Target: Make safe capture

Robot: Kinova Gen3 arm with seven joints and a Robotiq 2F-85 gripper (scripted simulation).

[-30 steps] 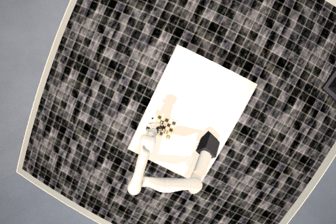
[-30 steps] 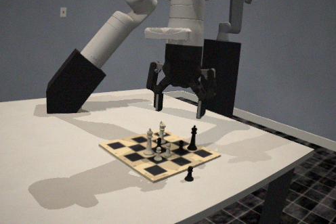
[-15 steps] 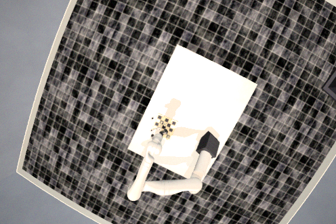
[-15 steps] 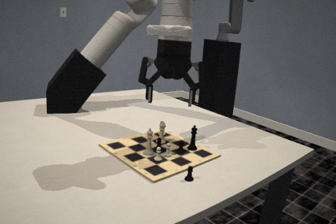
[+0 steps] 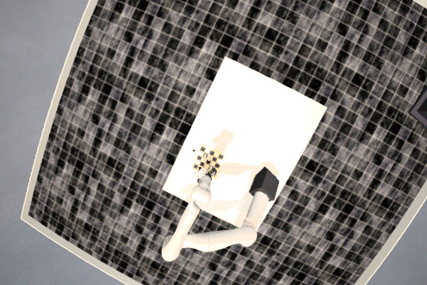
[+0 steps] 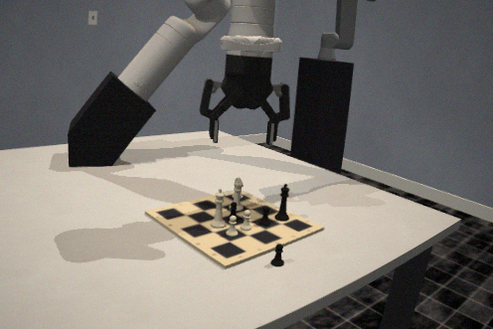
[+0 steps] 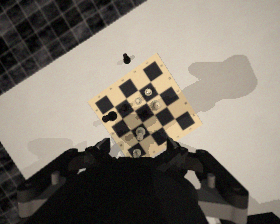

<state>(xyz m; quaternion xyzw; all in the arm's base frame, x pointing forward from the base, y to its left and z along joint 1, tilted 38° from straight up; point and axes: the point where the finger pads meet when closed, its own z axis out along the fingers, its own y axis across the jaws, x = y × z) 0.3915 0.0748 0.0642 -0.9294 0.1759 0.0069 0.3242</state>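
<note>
Right now the board is 30 mm ahead of my hand, 20 mm to the right of it and 130 mm below it. The rest, counted from my hand: tall white piece 40 mm ahead, 60 mm to the right, 100 mm below; then tall black piece 50 mm ahead, 60 mm to the left, 100 mm below.
</note>
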